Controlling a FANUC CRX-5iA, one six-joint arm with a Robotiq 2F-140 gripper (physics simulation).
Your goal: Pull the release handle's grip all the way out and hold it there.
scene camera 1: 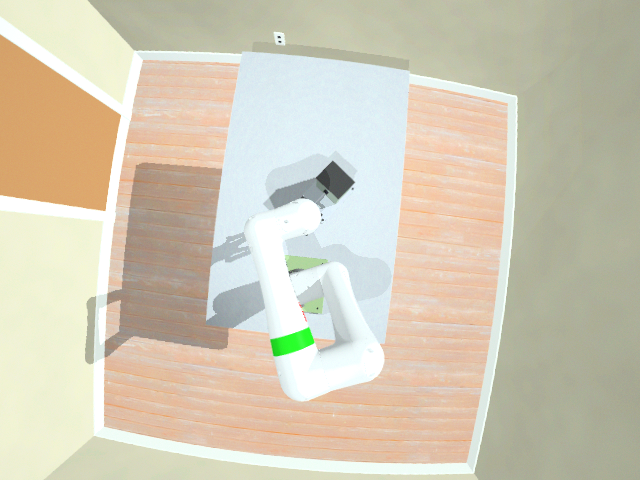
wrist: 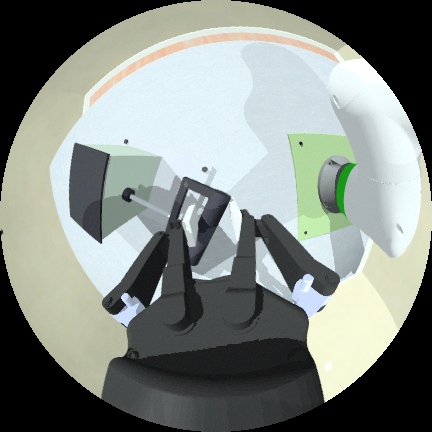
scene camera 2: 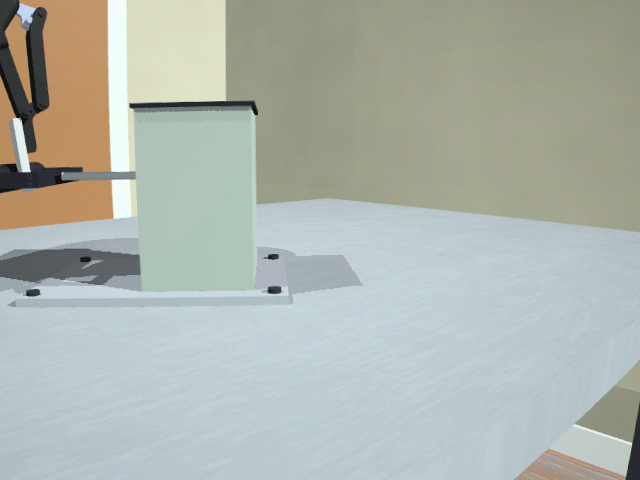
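The release handle's housing is a pale green upright box with a black top. A thin grey rod runs out level from its side to the grip, a dark rectangular loop that stands well apart from the housing. My gripper is shut on the grip's outer bar, with one pale pad inside the loop and the other outside it. In the second scene view part of one finger shows at the left edge. In the first scene view the arm's wrist hides the gripper and grip.
The housing stands on a bolted base plate on the grey table. The arm's own base sits on a green mounting plate. The white arm arches above it. A wall stands behind the table's far end.
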